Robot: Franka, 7 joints.
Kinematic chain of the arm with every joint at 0, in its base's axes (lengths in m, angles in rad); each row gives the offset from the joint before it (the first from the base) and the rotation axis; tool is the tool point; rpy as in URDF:
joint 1: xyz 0 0 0.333 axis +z
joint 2: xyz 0 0 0 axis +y
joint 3: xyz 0 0 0.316 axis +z
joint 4: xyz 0.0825 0 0 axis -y
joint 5: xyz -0.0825 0 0.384 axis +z
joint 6: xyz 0 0 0 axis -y
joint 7: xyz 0.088 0 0 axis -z
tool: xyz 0 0 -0.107 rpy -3.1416 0 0
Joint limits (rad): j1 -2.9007..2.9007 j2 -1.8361..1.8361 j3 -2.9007..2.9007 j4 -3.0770..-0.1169 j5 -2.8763..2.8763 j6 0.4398..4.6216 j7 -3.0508..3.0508
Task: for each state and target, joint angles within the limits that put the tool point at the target. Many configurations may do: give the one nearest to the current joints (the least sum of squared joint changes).
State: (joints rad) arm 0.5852 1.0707 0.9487 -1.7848 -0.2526 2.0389 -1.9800
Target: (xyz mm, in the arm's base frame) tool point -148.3 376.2 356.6
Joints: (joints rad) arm 0.2713 1.1847 1.6774 -2.3409 -0.0494 1.5676 -1.9800
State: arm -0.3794 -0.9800 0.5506 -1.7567 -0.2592 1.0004 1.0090
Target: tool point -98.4 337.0 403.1
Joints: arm 0.1758 -1.1669 1.4064 -2.1768 0.0601 0.7543 1.0090
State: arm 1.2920 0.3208 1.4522 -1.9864 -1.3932 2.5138 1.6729
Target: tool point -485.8 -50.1 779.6
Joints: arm 1.3567 0.6416 2.2031 -1.8359 -1.4049 2.7482 1.6729
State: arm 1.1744 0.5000 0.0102 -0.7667 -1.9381 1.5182 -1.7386
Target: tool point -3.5 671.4 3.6
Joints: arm 1.5273 1.2395 0.2549 -1.3483 -1.8258 1.5898 -1.7386
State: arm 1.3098 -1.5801 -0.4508 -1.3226 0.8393 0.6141 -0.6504
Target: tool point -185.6 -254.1 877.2
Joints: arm 1.0782 -1.3105 -0.1558 -1.2328 0.9458 0.8009 -0.6504
